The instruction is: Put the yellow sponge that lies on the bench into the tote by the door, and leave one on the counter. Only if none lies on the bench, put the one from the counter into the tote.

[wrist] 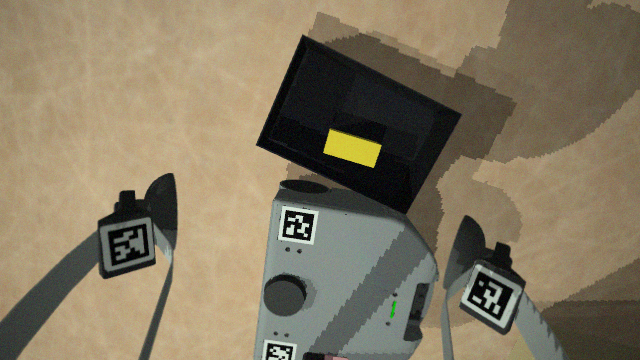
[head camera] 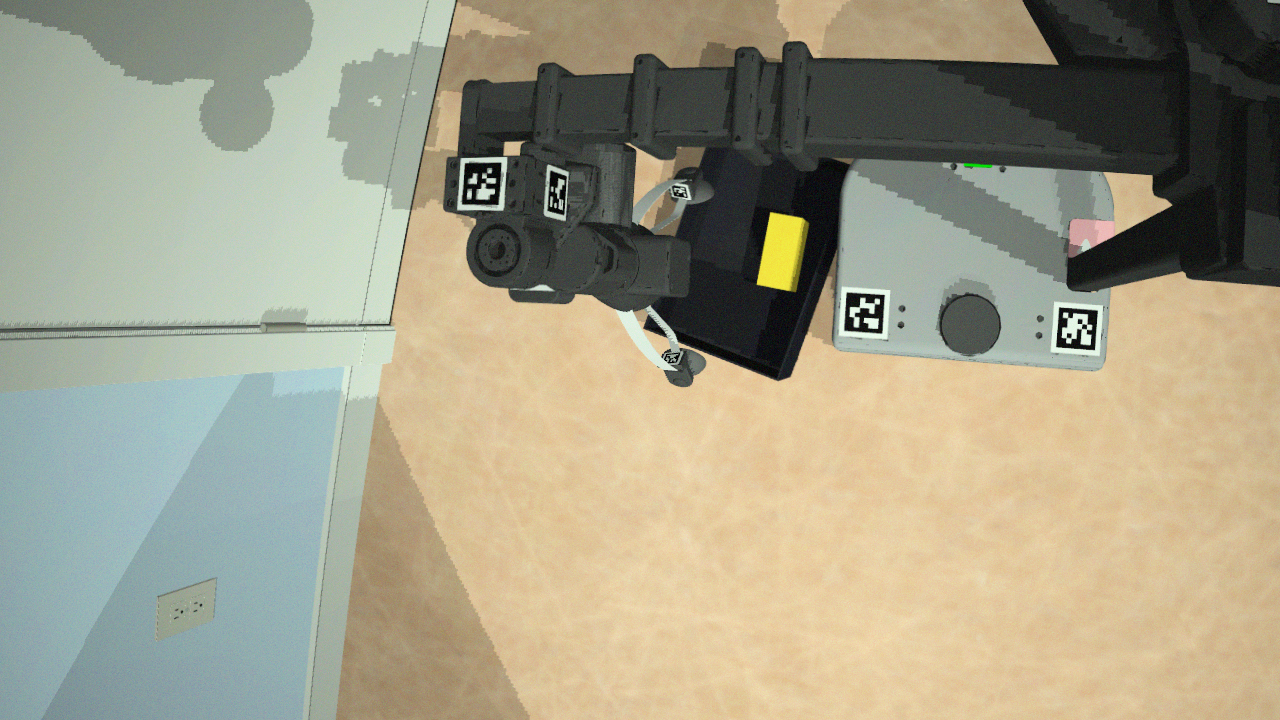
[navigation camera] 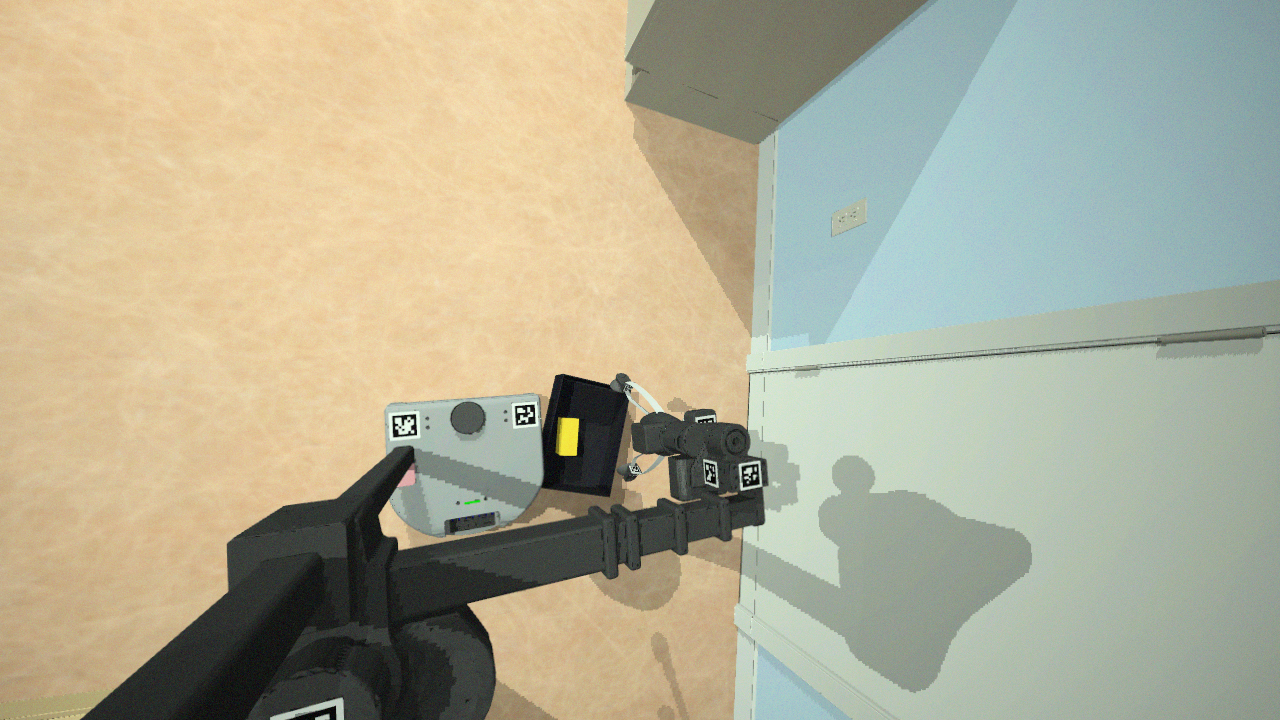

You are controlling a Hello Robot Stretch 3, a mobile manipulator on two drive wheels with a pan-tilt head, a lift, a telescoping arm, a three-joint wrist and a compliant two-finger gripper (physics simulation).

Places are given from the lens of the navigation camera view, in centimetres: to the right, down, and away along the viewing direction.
my gripper (navigation camera: 620, 426): -4, 12, 82
black tote (navigation camera: 601, 411): -12, 15, 129
yellow sponge (navigation camera: 567, 430): -20, 19, 118
grey-brown cabinet (navigation camera: 739, 75): 29, -84, 127
The marked spots on the grey-brown cabinet and the black tote are 107 cm apart.
